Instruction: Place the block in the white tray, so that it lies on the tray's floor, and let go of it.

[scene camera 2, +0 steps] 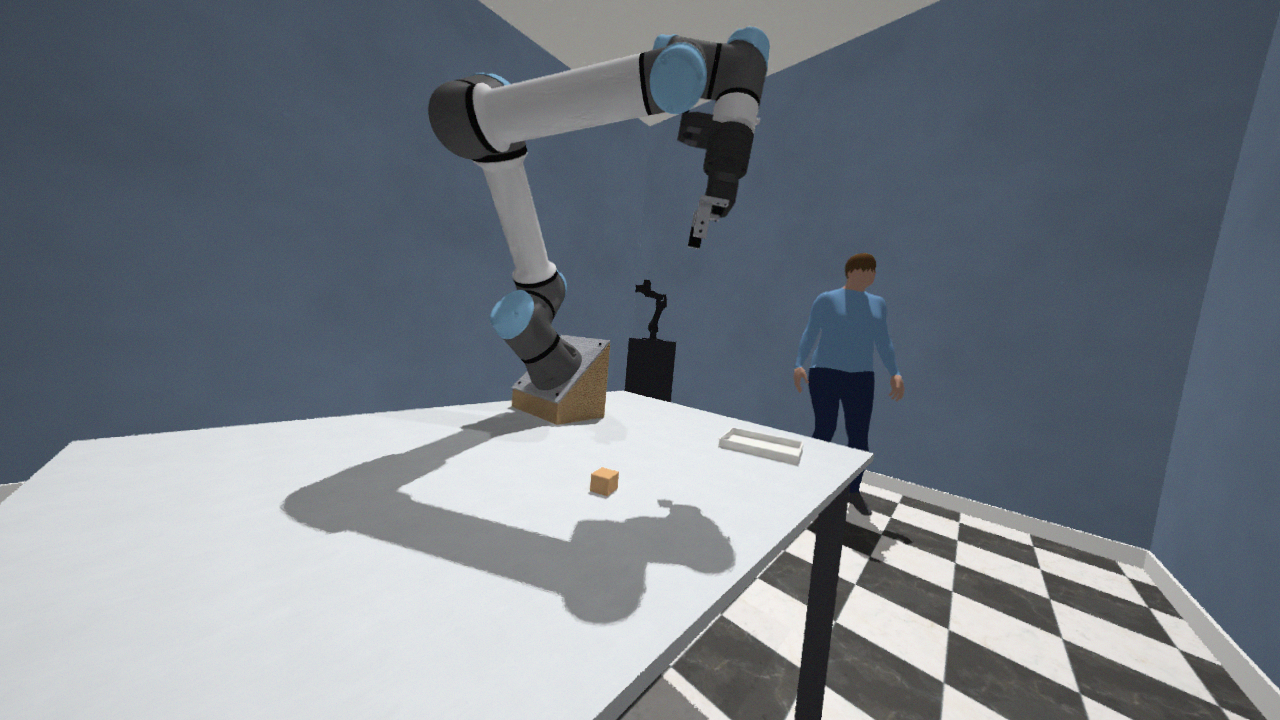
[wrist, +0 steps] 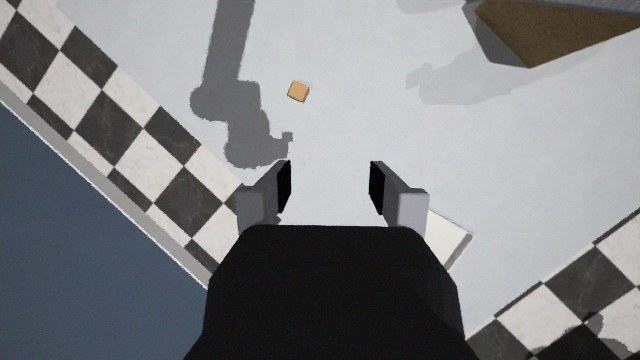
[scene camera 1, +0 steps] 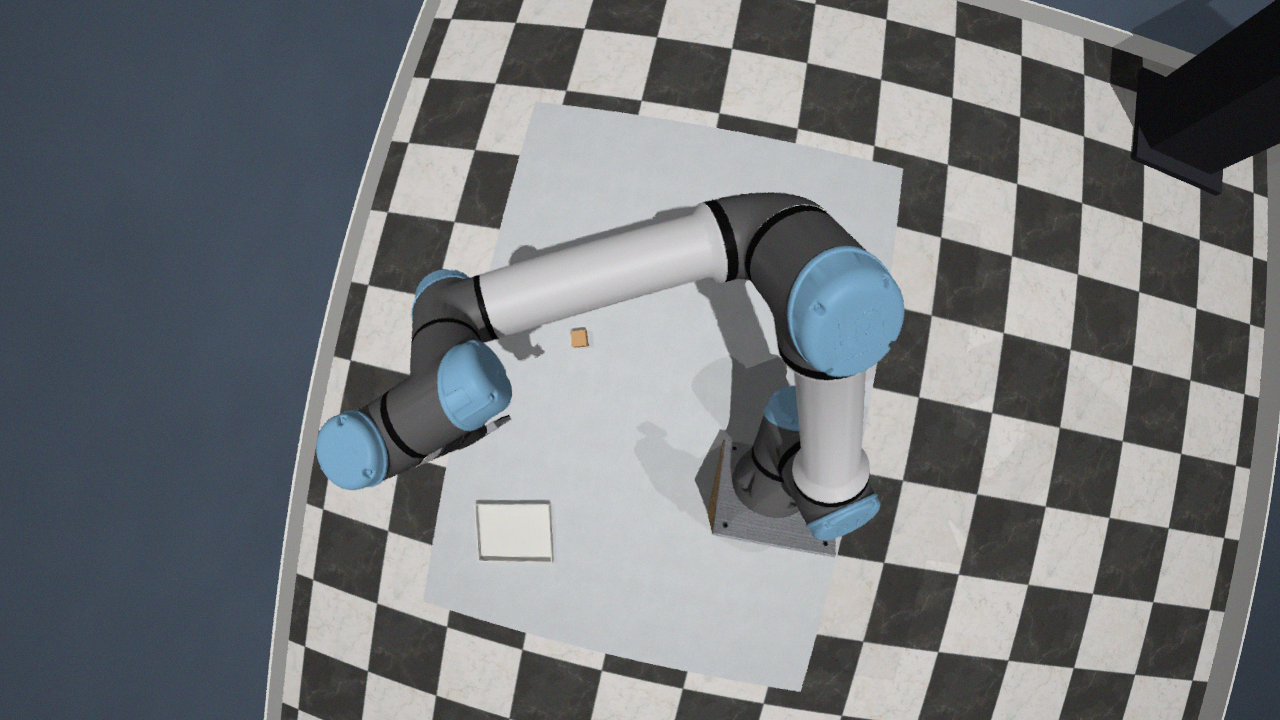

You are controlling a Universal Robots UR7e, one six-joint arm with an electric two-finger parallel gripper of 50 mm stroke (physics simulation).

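Pixels of known places: gripper, between the fingertips: (scene camera 2: 696, 242) (wrist: 330, 177); arm's base, origin of its link: (scene camera 2: 558, 369) (scene camera 1: 770, 485).
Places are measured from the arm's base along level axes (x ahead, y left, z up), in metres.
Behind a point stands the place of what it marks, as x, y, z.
Observation:
The orange block (scene camera 1: 580, 338) @(0.455, -0.171, -0.097) (scene camera 2: 604, 481) @(0.475, -0.183, -0.103) (wrist: 298, 91) @(0.460, -0.168, -0.097) lies on the light table, apart from the tray. The white tray (scene camera 1: 514, 502) @(0.493, 0.215, -0.112) (scene camera 2: 760, 446) @(0.471, 0.288, -0.123) stands near the table's edge and holds nothing; in the wrist view a corner of the tray (wrist: 451, 237) @(0.414, 0.294, -0.122) shows, the rest hidden behind the gripper. My gripper (scene camera 2: 694, 241) @(0.470, -0.019, 0.288) (wrist: 330, 177) @(0.470, -0.019, 0.288) is open and empty, high above the table. In the wrist view the block is ahead of the fingers, slightly left of the gap between them. In scene camera 1 the wrist mostly covers the fingers.
The arm's wedge-shaped base (scene camera 1: 716, 488) @(0.096, 0.039, -0.029) (scene camera 2: 581, 394) @(0.097, 0.018, -0.053) (wrist: 550, 35) @(0.093, 0.063, -0.034) stands on the table (scene camera 1: 626, 608) @(0.191, 0.366, -0.125) (scene camera 2: 223, 537) @(0.335, -0.572, -0.125). The arm's shadow falls beside the block. Beyond the table, a person (scene camera 2: 845, 331) and a small black arm on a black pedestal (scene camera 2: 649, 368) stand in the background.

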